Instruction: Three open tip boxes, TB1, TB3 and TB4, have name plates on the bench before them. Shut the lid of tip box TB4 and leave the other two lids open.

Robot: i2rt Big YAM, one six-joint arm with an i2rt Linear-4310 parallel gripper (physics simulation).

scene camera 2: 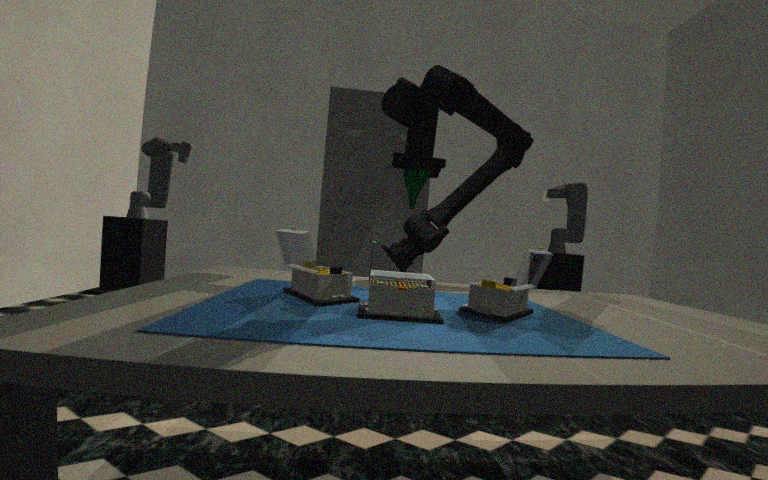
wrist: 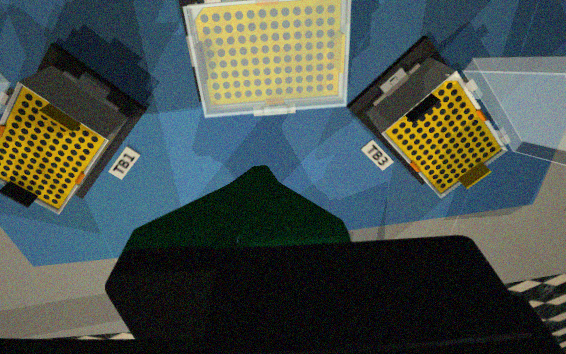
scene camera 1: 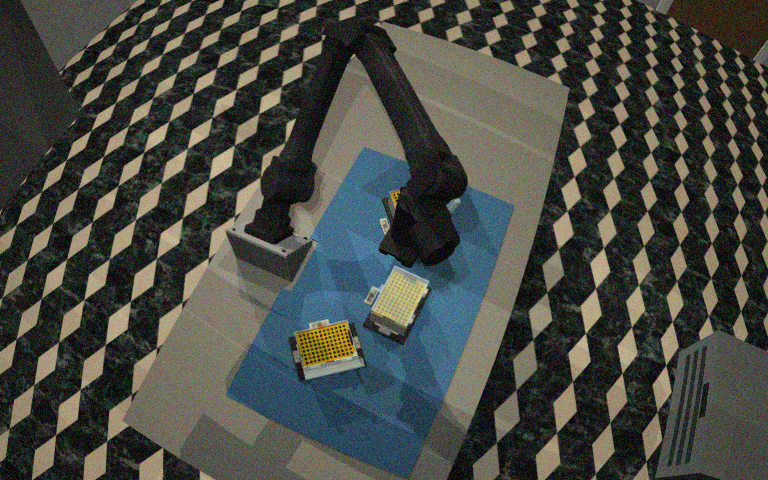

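Pixels of known places: gripper, between the fingertips: (scene camera 2: 411, 208) (wrist: 261, 178) (scene camera 1: 400, 260); arm's base, origin of its link: (scene camera 2: 392, 262) (scene camera 1: 268, 233).
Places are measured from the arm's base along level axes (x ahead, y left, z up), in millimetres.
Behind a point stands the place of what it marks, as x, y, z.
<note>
The middle tip box, TB4 by elimination (scene camera 1: 399, 300) {346, -40, 10} (scene camera 2: 400, 300) {386, -32, -32} (wrist: 270, 55) {347, -26, 9}, has its clear lid down over the yellow rack; its plate (scene camera 1: 371, 294) {275, -19, -66} is unreadable. TB1 (wrist: 52, 150) {292, 195, -10} (scene camera 2: 497, 300) (scene camera 1: 394, 196) {235, 223, -11} is open, its lid (scene camera 2: 539, 266) {350, 259, 46} tilted outward; the arm partly hides this box in scene camera 1. TB3 (wrist: 445, 135) {242, -189, -11} (scene camera 2: 321, 284) (scene camera 1: 325, 344) {235, -191, -11} is open, its lid (wrist: 525, 105) {279, -243, 19} (scene camera 2: 294, 246) {296, -245, 45} leaning back. My gripper (scene camera 2: 412, 204) {325, -14, 141} (wrist: 261, 178) {325, -14, 141} is shut and empty, its green fingers pointing down well above the middle box, touching nothing.
The boxes stand on a blue mat (scene camera 1: 351, 418) {347, -316, -68} (scene camera 2: 237, 328) {481, -282, -68} on the bench (scene camera 1: 169, 390) {-67, -449, -70}. The arm's grey base bracket (scene camera 1: 269, 254) {43, -65, 38} stands at the mat's edge. Plates TB1 (wrist: 124, 163) {237, 165, -66} and TB3 (wrist: 377, 155) {195, -138, -66} lie before their boxes.
</note>
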